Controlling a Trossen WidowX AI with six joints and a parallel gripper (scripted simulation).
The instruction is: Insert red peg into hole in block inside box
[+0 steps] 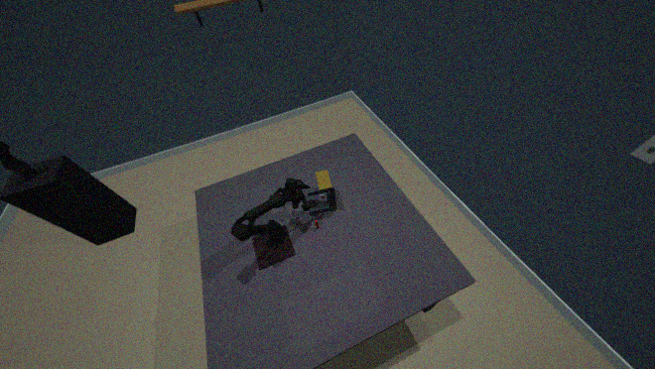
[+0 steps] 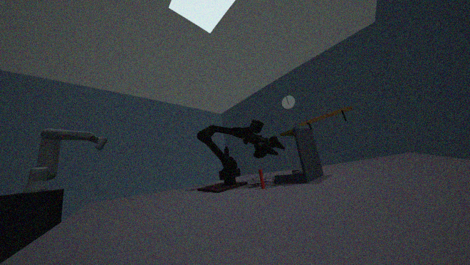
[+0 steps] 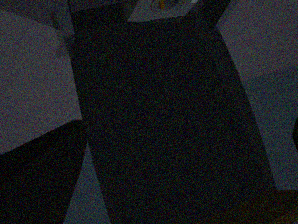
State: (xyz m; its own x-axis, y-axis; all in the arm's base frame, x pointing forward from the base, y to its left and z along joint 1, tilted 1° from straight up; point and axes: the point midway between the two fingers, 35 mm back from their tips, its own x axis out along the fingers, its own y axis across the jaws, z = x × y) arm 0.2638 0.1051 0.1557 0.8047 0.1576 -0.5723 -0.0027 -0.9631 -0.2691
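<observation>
Now: gripper tip 5 cm past the red peg, 14 cm to the left of it and 11 cm above it. Also, from my gripper tip: yellow roof (8 cm ahead, 1 cm to the left, 7 cm above).
</observation>
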